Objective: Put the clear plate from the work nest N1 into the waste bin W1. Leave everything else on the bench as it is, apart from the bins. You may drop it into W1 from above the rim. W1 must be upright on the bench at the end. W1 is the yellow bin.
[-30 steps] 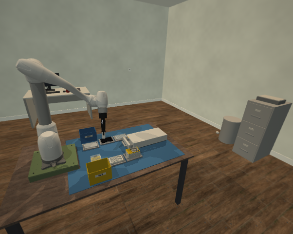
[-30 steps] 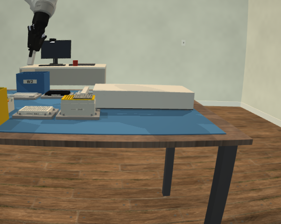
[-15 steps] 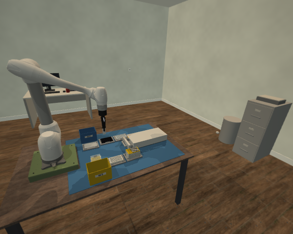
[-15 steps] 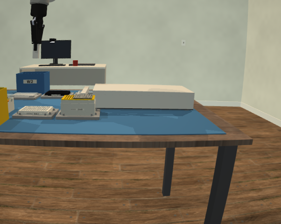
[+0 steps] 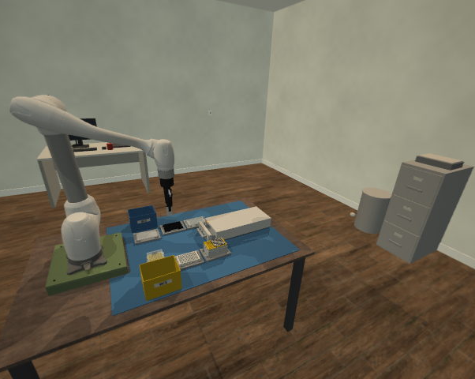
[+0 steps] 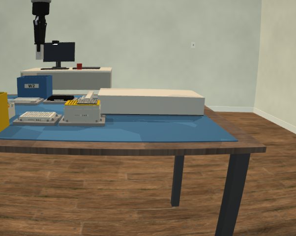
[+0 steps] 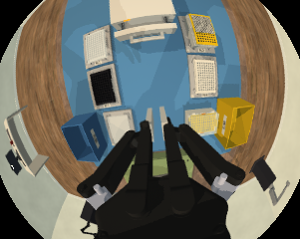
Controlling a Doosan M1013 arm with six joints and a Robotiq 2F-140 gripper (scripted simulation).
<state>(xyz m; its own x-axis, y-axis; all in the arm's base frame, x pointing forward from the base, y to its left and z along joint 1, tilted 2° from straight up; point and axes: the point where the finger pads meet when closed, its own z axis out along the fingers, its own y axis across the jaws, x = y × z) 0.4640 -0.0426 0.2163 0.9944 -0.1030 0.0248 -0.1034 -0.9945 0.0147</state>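
The clear plate is 250 mm ahead of my hand, 170 mm to the left of it and 240 mm below it. The rest, counted from my hand: yellow-topped tip box: 190 mm ahead, 220 mm to the right, 200 mm below; black plate: 70 mm ahead, 180 mm to the left, 240 mm below; white well plate: 30 mm ahead, 200 mm to the right, 240 mm below.
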